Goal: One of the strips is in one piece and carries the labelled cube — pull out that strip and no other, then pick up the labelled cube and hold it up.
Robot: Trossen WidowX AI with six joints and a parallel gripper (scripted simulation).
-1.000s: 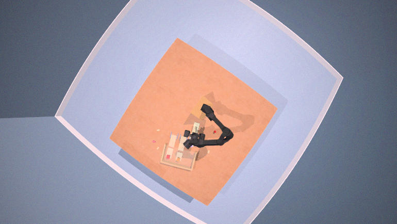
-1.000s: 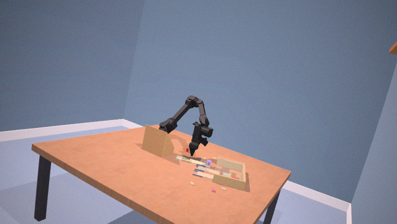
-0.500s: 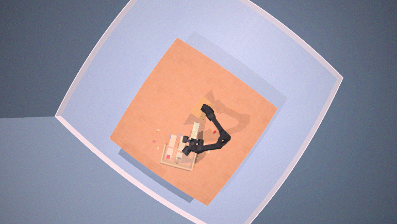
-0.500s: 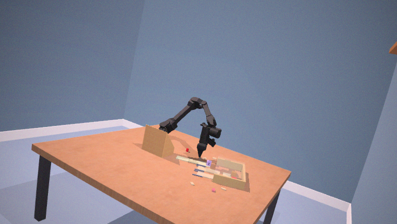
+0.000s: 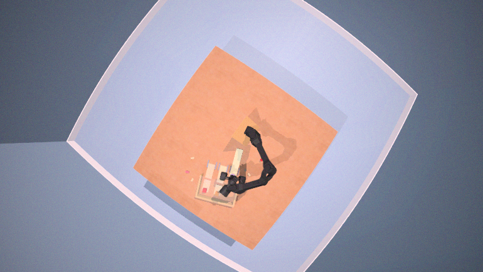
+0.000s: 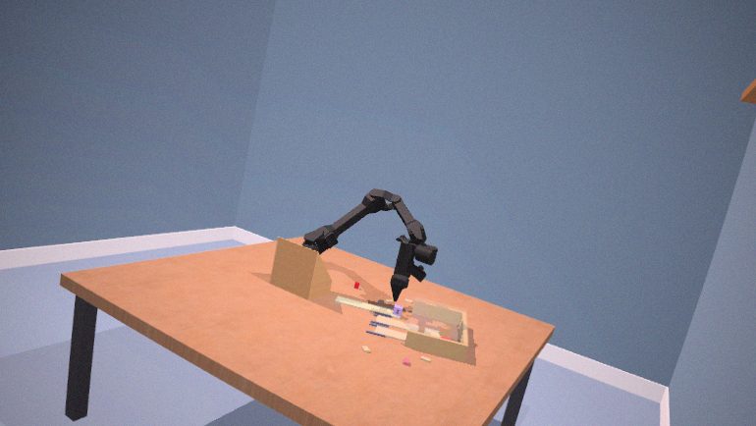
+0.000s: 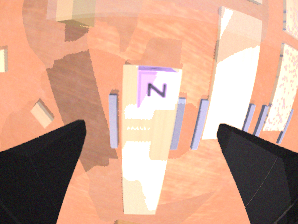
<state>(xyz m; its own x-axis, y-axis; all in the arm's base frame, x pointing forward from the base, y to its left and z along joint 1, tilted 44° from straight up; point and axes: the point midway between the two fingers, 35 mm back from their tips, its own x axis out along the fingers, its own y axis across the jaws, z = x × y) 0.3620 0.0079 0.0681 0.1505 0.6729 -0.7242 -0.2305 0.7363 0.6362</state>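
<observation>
Now: gripper tip 2 cm short of the purple cube marked n and 4 cm above it. From my gripper tip the other things lie so: pink bit 16 cm ahead, 35 cm to the right, 6 cm below; then one-piece strip 9 cm behind, 2 cm to the right, 6 cm below; then red piece 21 cm behind, 15 cm to the left, 5 cm below.
</observation>
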